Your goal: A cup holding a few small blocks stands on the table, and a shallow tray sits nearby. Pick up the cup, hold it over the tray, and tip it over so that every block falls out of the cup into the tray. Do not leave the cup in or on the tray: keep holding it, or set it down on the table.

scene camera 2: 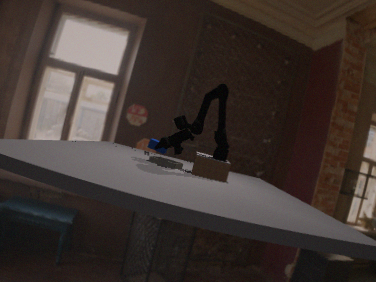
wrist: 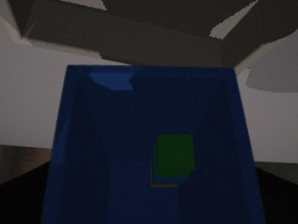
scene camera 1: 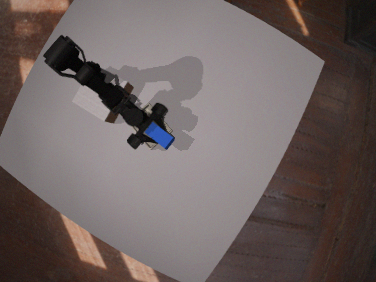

In view: the gripper [scene camera 1: 161,137], a blue cup [wrist: 109,118] and a green block [wrist: 174,153].
The gripper shows as well in the wrist view [wrist: 145,152]. Scene camera 2 does not show the green block, which is hidden by the gripper. Scene camera 1 misses the green block, which is hidden by the blue cup.
